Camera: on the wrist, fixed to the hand. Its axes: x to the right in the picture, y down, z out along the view.
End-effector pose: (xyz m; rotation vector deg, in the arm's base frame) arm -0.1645 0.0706 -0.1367 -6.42 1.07 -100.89
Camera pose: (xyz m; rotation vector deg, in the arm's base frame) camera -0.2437 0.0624 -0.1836 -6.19 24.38 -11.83
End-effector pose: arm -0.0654 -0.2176 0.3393 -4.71 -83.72 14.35
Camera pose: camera -0.0018 -0.2784 0.3675 -84.37 -54.33 67.98
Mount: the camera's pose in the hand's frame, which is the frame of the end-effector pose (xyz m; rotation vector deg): 0.0198 -0.0724 -0.0539 -18.88 11.45 88.44
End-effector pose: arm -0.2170 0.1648 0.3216 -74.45 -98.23 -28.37
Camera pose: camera -0.2614 0.1086 0.3800 -127.75 -7.29 3.14
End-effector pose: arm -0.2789 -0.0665 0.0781 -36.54 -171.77 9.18
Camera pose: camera -0.3210 -0.1195 0.1410 -145.48 -95.12 -17.74
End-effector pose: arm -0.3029 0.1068 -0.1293 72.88 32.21 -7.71
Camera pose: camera -0.3322 0.1388 -0.2109 62.86 -19.16 75.47
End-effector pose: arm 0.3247 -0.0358 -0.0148 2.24 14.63 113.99
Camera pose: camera 0.3735 0.0022 -0.0834 10.94 1.87 -155.33
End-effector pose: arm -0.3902 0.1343 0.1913 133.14 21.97 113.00
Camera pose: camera -0.4505 0.2031 0.2043 -83.28 79.58 -84.28
